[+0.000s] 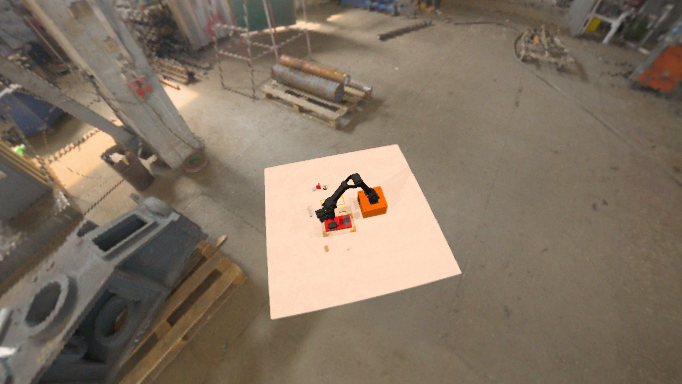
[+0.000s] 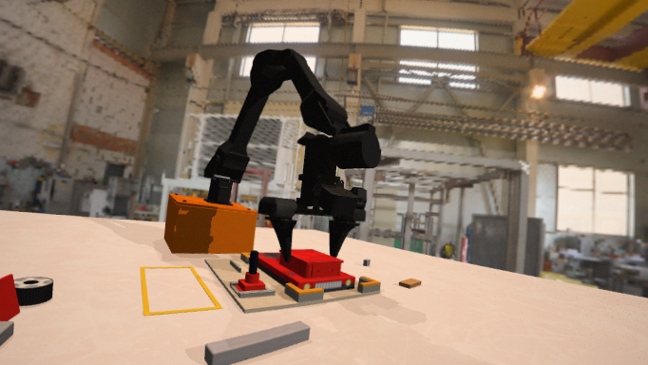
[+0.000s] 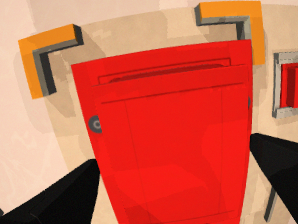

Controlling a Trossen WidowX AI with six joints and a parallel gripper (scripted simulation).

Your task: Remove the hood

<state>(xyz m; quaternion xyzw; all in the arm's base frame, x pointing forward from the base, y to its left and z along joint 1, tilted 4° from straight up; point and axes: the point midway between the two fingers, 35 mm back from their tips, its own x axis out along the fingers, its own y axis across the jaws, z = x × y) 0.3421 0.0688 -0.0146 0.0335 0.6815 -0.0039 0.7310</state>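
The hood lies right at my gripper tip. Also, from my gripper tip: black wheel: 1 cm behind, 36 cm to the right, 3 cm below; small block: 8 cm ahead, 18 cm to the left, 4 cm below.
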